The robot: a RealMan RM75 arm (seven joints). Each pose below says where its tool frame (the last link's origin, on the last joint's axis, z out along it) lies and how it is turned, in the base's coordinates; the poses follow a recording.
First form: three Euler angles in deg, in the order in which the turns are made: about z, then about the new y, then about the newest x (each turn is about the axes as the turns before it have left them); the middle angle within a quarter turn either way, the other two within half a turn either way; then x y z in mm.
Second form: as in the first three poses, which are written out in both.
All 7 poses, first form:
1: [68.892 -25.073 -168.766 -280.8 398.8 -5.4]
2: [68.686 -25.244 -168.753 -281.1 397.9 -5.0]
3: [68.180 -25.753 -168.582 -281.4 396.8 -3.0]
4: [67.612 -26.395 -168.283 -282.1 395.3 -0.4]
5: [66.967 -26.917 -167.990 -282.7 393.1 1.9]
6: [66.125 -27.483 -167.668 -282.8 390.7 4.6]
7: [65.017 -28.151 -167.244 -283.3 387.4 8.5]
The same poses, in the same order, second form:
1: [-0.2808 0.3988 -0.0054 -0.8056 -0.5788 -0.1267 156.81]
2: [-0.2811 0.3979 -0.0050 -0.8063 -0.5774 -0.1282 156.73]
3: [-0.2814 0.3968 -0.0030 -0.8080 -0.5742 -0.1321 156.39]
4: [-0.2821 0.3953 -0.0004 -0.8097 -0.5708 -0.1364 155.88]
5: [-0.2827 0.3931 0.0019 -0.8118 -0.5669 -0.1401 155.46]
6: [-0.2828 0.3907 0.0046 -0.8147 -0.5615 -0.1444 155.02]
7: [-0.2833 0.3874 0.0085 -0.8186 -0.5545 -0.1496 154.49]
